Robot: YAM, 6 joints.
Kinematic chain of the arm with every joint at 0, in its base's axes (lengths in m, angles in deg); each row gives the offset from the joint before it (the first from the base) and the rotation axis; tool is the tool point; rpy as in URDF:
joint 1: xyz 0 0 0.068 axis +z
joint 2: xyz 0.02 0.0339 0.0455 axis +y
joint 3: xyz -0.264 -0.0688 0 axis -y
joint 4: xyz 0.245 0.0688 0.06 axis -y
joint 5: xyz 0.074 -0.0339 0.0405 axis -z
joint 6: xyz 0.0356 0 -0.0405 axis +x
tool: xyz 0 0 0 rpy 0 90 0
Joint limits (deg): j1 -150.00..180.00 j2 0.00..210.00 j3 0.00..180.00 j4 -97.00..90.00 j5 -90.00..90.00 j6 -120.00..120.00
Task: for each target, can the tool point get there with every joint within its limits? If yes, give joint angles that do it. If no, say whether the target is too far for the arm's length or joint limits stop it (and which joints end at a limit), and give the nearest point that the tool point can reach.
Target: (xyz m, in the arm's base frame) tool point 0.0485 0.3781 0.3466
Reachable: yes | joints 86.46 97.06 90.74 -32.05 44.81 43.49
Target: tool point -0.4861 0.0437 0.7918
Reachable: no: too far | nearest point -0.3739 0.0336 0.6286 | short by 0.198 m
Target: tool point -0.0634 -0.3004 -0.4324
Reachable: no: joint limits stop it (at a limit: joint 2) | nearest point -0.0618 -0.2927 -0.3768 | short by 0.056 m
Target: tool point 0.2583 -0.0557 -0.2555
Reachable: yes | joints -16.77 184.97 85.76 -13.50 -36.46 4.01
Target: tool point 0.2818 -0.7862 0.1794
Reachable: no: too far | nearest point 0.2172 -0.6061 0.1639 | short by 0.192 m
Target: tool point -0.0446 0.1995 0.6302
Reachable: yes | joints 97.91 76.86 113.41 1.86 -27.95 -47.04
